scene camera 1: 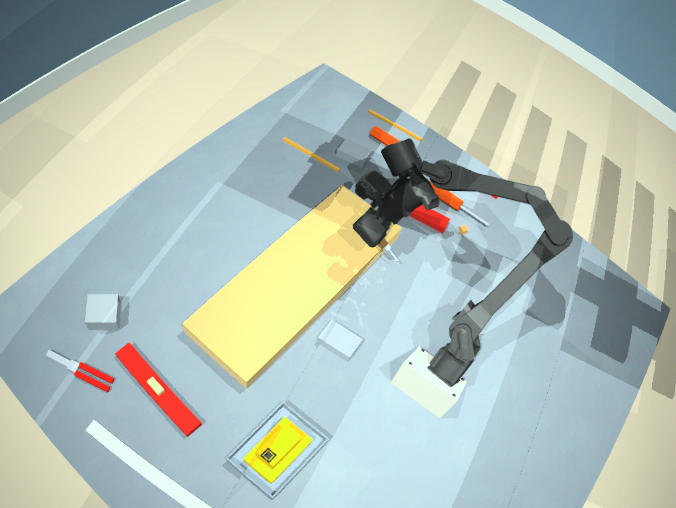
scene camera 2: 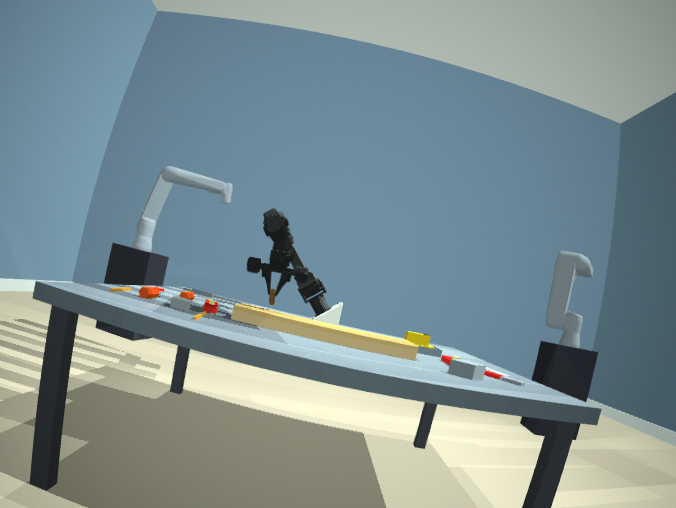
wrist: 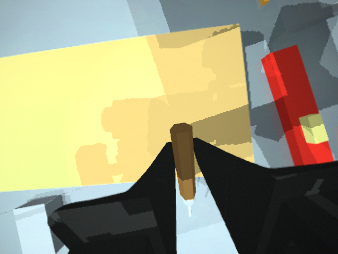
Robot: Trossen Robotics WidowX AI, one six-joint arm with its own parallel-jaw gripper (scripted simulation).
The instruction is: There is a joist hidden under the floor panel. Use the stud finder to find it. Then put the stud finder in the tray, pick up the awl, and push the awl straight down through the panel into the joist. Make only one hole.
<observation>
My gripper holds an awl. Also in view: a yellow stud finder.
My gripper shows as well in scene camera 2 and in the wrist view.
</observation>
